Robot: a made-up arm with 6 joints.
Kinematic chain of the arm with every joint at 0, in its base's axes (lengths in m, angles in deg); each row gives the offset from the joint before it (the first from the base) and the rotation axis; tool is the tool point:
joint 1: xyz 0 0 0.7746 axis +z
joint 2: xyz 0.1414 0 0 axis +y
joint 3: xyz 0 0 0.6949 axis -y
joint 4: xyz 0 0 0.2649 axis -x
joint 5: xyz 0.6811 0 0 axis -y
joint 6: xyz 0.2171 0 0 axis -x
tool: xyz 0 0 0
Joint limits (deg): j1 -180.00..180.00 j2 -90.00..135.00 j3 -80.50..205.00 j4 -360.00..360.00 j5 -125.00..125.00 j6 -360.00..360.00
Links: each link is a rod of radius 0.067 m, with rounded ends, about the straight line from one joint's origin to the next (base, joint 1, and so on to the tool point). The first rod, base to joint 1, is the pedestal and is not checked.
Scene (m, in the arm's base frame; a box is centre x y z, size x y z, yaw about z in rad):
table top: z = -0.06
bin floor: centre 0.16 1 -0.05 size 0.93 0.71 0.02 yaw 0.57
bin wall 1: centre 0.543 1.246 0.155 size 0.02 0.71 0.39 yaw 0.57
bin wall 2: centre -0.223 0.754 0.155 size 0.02 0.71 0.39 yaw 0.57
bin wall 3: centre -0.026 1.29 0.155 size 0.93 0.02 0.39 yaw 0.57
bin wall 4: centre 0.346 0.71 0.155 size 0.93 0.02 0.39 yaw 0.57
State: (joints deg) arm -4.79 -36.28 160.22 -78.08 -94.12 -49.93
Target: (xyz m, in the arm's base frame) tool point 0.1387 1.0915 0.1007
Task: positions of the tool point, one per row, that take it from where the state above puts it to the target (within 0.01 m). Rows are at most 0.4 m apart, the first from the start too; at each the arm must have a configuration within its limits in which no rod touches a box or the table.
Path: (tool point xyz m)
1: -0.8608 0.1695 1.2774
2: -0.7460 0.0753 1.6162
3: -0.5030 0.0499 1.8949
4: -0.1856 0.1245 2.0675
5: 0.1361 0.3014 2.1060
6: 0.3945 0.5510 2.0053
7: 0.5429 0.8207 1.7831
8: 0.5646 1.0494 1.4758
9: 0.4760 1.1850 1.1313
10: 0.3170 1.1986 0.8006
11: 0.1387 1.0915 0.5278
12: 0.1432 1.1119 0.3883
13: 0.1435 1.1120 0.2447
14: 0.1386 1.0915 0.1007

